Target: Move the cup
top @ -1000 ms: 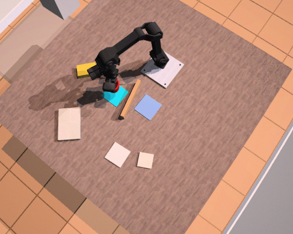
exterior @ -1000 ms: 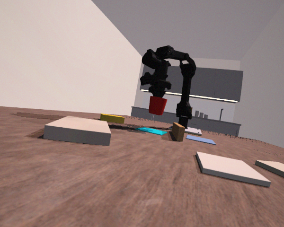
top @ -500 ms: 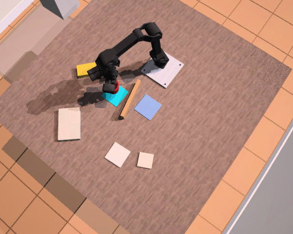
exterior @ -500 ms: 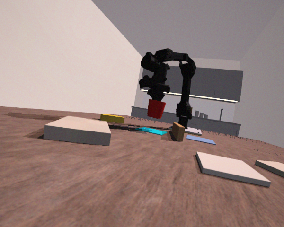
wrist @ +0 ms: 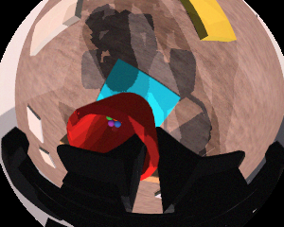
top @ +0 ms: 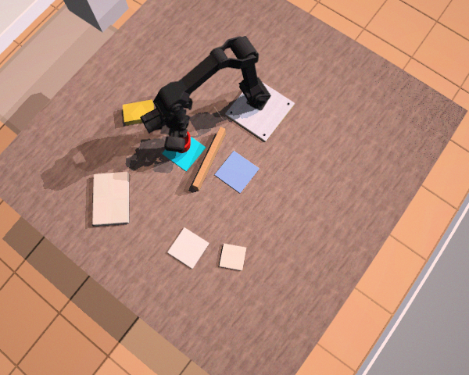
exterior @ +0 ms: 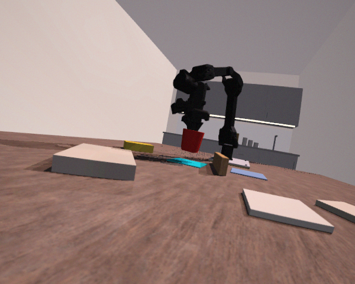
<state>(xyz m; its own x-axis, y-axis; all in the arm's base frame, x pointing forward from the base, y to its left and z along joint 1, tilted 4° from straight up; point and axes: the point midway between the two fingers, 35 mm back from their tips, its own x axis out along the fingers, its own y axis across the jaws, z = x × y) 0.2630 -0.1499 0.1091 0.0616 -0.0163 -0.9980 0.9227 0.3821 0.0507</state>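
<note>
The teal pad is 30 mm ahead of my gripper tip, 10 mm to the left of it and 80 mm below it. Round my gripper tip: wooden bar (20 mm ahead, 120 mm to the left, 60 mm below); yellow block (20 mm behind, 210 mm to the right, 60 mm below); red cup (30 mm ahead, 10 mm to the left).
</note>
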